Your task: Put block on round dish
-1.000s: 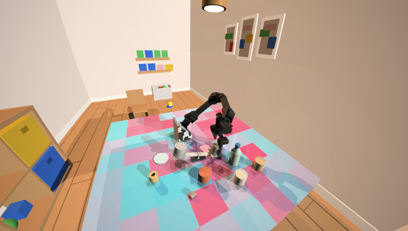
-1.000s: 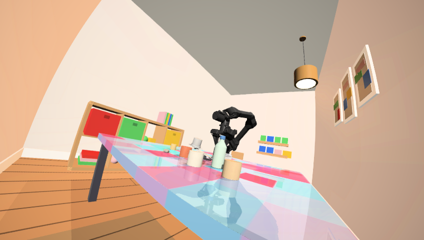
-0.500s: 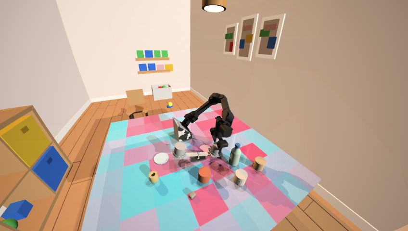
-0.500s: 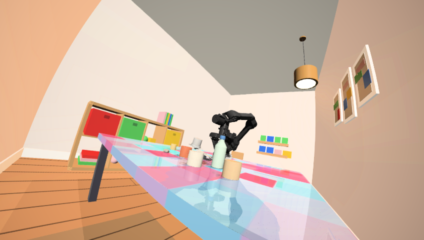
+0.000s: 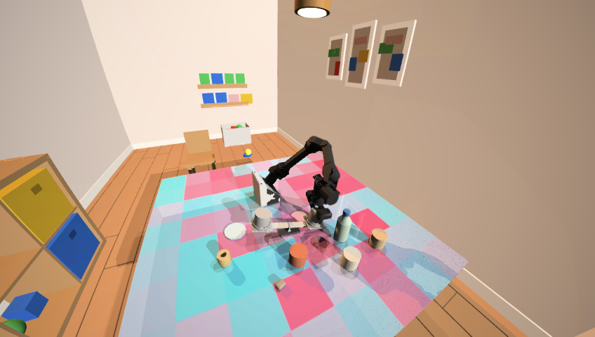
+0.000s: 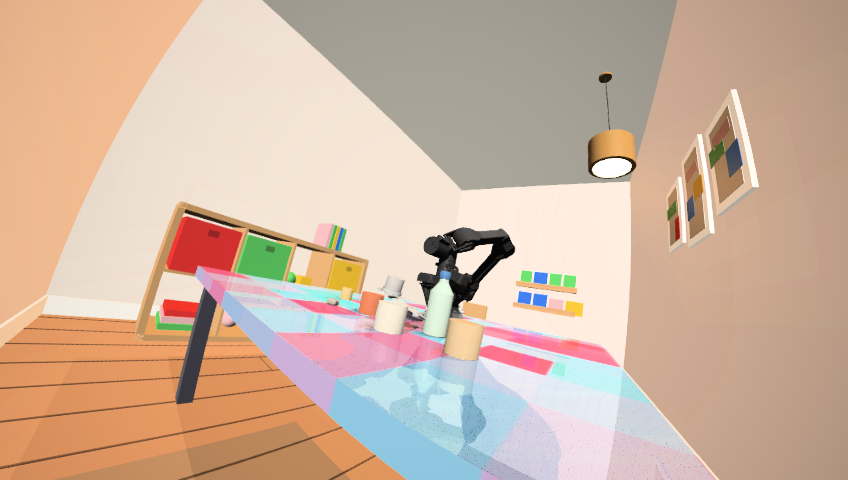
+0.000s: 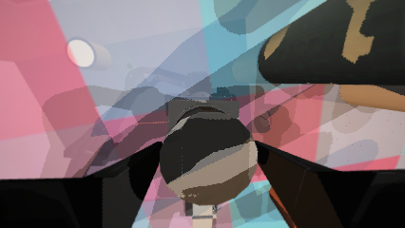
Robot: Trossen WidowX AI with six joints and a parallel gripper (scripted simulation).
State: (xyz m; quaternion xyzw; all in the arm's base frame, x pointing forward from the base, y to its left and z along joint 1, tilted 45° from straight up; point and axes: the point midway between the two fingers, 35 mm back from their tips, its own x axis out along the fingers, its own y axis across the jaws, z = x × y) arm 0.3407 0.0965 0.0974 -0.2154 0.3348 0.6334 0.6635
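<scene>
The bottle is 110 mm ahead of my gripper tip, 70 mm to the left of it and 50 mm above it. The rest, counted from my gripper tip: pebble: 210 mm ahead, 270 mm to the right, 50 mm below; then orange cylinder: 140 mm ahead, 150 mm to the right, 20 mm below; then block: 20 mm below.
</scene>
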